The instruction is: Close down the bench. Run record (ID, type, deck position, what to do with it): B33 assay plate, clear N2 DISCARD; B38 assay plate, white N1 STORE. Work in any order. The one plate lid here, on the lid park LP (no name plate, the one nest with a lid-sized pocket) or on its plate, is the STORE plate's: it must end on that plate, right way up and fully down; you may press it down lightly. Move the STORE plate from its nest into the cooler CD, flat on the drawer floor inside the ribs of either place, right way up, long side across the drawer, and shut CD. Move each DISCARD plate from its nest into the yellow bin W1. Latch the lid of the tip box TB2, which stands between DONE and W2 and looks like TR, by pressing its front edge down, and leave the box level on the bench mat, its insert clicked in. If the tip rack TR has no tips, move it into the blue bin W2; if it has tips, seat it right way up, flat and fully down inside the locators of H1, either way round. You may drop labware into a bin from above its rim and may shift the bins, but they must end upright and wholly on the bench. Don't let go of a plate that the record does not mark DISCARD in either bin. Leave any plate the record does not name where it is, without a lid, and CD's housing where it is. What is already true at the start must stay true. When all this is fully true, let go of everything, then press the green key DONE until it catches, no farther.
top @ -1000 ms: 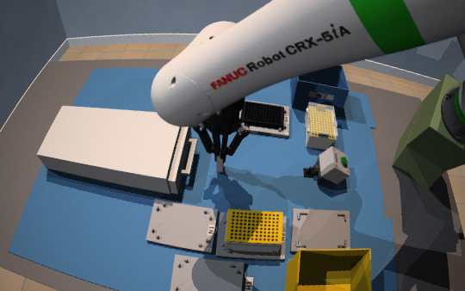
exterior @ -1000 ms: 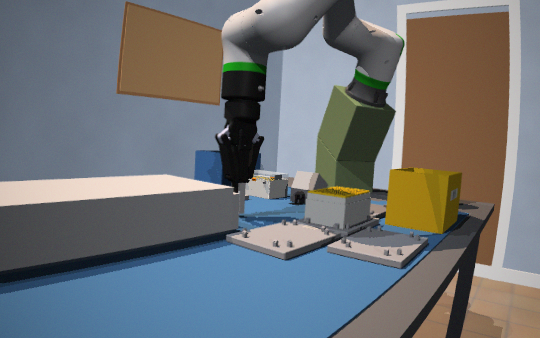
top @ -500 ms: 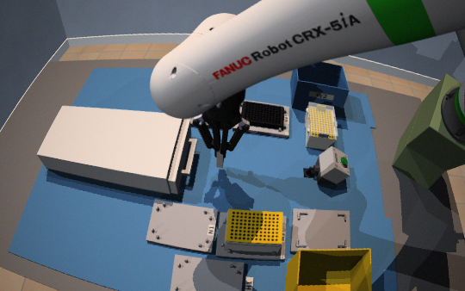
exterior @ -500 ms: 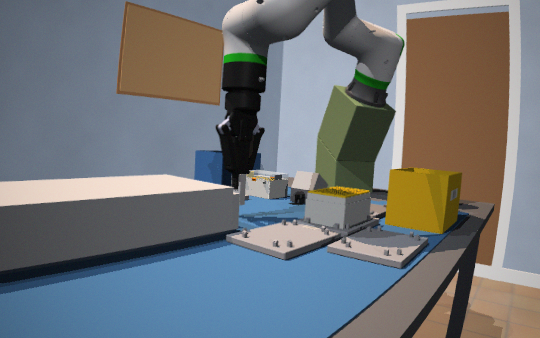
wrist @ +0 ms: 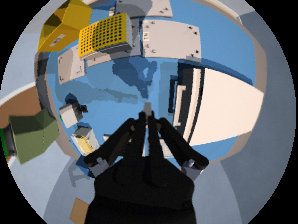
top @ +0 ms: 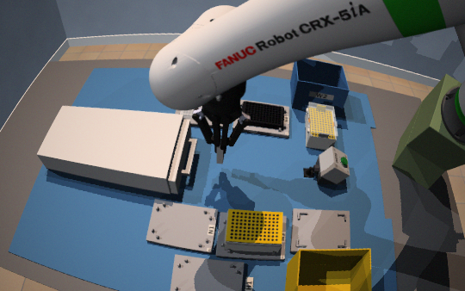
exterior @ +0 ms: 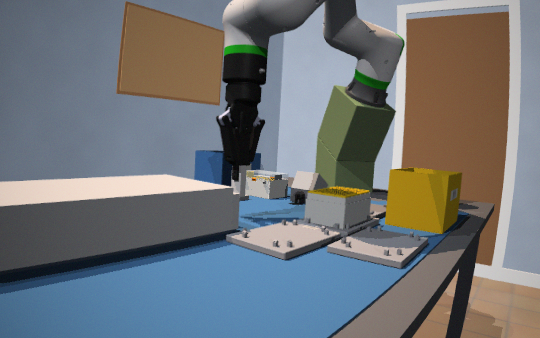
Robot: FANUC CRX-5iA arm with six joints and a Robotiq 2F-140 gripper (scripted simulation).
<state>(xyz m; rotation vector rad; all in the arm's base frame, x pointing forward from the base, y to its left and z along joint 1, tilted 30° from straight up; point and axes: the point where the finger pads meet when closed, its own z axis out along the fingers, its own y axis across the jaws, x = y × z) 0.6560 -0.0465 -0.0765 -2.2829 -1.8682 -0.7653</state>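
Right now my hand is 20 cm to the left of the clear plate, 6 cm above it and 5 cm short of it. From my hand the other things lie so: cooler drawer (22 cm ahead, 5 cm below, 3 cm to the right); then black plate (18 cm to the right, 12 cm behind, 6 cm below); then tip rack TR (20 cm to the left, 8 cm behind, 2 cm below).
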